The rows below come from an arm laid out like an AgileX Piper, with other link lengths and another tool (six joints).
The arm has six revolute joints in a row. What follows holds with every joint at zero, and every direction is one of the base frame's.
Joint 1 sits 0.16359 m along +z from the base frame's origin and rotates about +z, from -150.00 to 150.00 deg.
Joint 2 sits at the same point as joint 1 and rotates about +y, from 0.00 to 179.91 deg.
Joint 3 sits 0.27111 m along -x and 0.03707 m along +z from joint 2 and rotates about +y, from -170.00 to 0.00 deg.
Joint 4 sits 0.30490 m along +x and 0.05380 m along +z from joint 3 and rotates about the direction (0.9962, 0, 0.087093), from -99.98 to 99.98 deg.
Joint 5 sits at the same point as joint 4 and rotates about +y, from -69.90 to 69.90 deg.
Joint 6 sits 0.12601 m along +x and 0.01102 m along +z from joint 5 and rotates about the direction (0.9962, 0, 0.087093), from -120.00 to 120.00 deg.
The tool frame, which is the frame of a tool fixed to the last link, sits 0.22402 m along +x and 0.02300 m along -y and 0.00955 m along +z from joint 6; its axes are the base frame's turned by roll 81.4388, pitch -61.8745 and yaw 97.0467 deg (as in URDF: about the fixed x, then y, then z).
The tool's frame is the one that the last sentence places.
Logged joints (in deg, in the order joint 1, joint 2, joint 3, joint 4, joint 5, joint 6), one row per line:
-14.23 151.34 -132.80 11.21 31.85 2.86
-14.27 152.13 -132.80 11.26 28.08 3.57
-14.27 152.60 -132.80 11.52 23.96 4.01
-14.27 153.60 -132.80 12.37 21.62 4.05
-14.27 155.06 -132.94 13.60 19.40 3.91
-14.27 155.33 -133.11 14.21 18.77 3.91
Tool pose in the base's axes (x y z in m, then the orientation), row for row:
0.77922 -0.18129 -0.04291 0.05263 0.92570 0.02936 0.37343
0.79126 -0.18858 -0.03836 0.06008 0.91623 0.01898 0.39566
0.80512 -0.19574 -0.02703 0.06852 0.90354 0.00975 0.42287
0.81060 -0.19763 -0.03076 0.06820 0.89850 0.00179 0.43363
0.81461 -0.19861 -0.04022 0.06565 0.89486 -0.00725 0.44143
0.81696 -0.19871 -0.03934 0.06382 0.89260 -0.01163 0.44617
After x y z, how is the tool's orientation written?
As a quaternion, w x y z.
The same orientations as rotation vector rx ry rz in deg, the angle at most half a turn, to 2 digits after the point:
161.26 5.11 65.05
158.90 3.29 68.62
155.90 1.68 72.97
155.06 0.31 74.84
154.67 -1.25 76.30
154.45 -2.01 77.20

